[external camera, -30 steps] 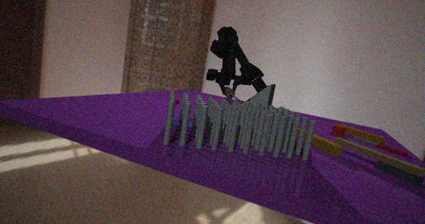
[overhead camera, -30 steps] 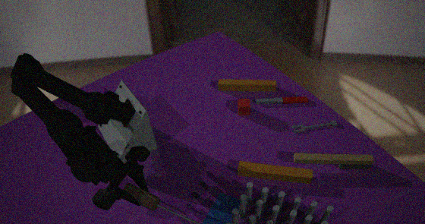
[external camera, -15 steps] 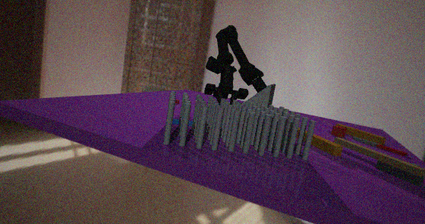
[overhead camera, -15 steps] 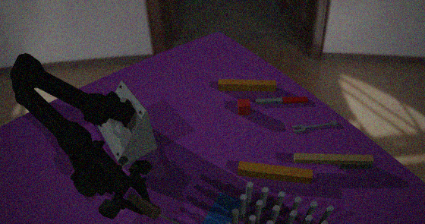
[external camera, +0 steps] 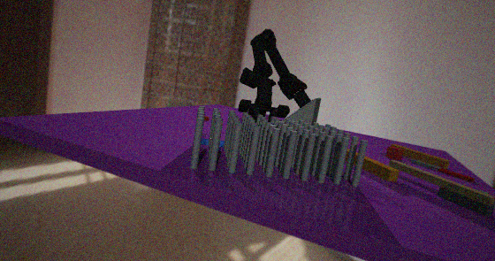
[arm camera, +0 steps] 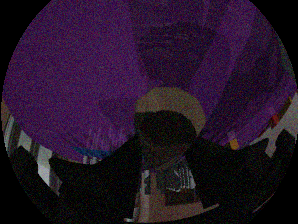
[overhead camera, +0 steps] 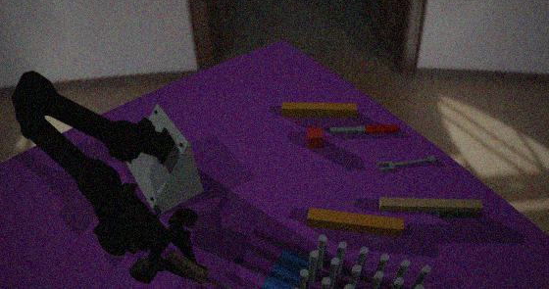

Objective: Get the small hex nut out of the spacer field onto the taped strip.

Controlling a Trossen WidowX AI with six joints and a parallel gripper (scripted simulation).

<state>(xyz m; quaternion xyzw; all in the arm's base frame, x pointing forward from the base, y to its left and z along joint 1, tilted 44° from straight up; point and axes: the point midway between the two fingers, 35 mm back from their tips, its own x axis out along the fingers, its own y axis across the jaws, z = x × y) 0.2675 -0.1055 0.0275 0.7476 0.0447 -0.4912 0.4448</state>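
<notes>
The blue taped strip is 180 mm ahead of my gripper tip, 50 mm to the left of it and 30 mm below it. The rest, counted from my gripper tip: red block: 460 mm to the left, 180 mm behind, 10 mm below; small red thing: 290 mm to the right, 90 mm behind, 20 mm below; thin rod: 90 mm ahead, 50 mm to the left.
</notes>
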